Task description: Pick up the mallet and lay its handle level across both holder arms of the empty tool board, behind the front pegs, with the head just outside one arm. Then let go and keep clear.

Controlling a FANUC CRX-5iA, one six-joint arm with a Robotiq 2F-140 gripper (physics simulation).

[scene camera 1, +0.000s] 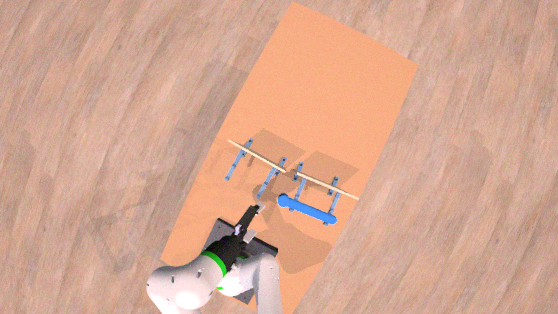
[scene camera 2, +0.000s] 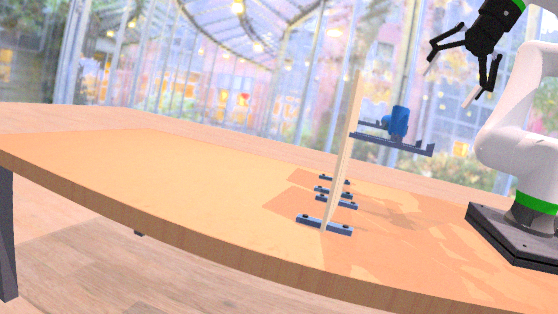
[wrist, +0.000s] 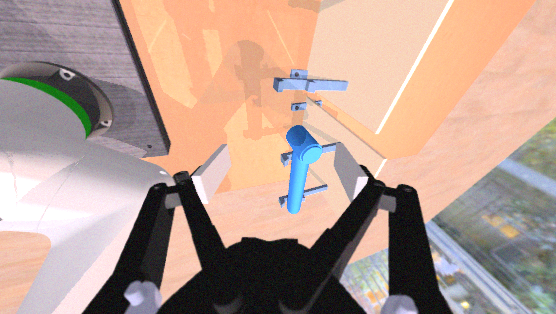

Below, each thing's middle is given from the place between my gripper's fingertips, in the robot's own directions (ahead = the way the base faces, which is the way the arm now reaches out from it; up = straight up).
Labels:
I see the blue mallet (wrist: 306, 150) 190 mm to the right of my hand, 100 mm below it and 60 mm ahead of it.

